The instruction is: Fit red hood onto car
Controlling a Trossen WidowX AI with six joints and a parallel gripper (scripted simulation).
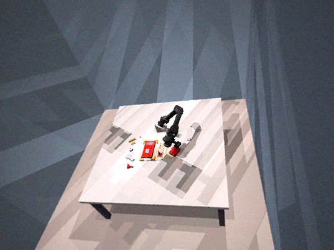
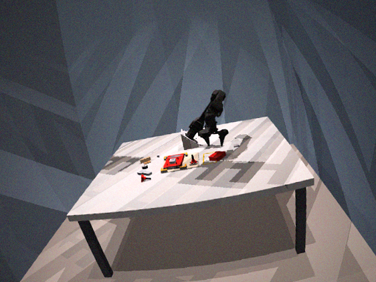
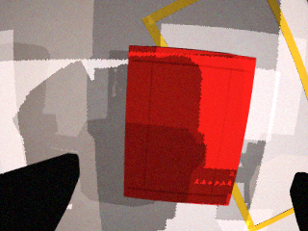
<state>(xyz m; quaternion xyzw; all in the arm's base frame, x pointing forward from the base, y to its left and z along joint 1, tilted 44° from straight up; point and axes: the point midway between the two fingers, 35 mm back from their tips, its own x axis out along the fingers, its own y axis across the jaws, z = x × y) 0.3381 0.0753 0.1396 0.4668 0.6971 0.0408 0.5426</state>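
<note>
The red hood lies 6 cm below my gripper tip. Also, from my gripper tip: tan piece: 21 cm behind, 47 cm to the right, 6 cm below; then jig: 4 cm behind, 24 cm to the right, 6 cm below.
</note>
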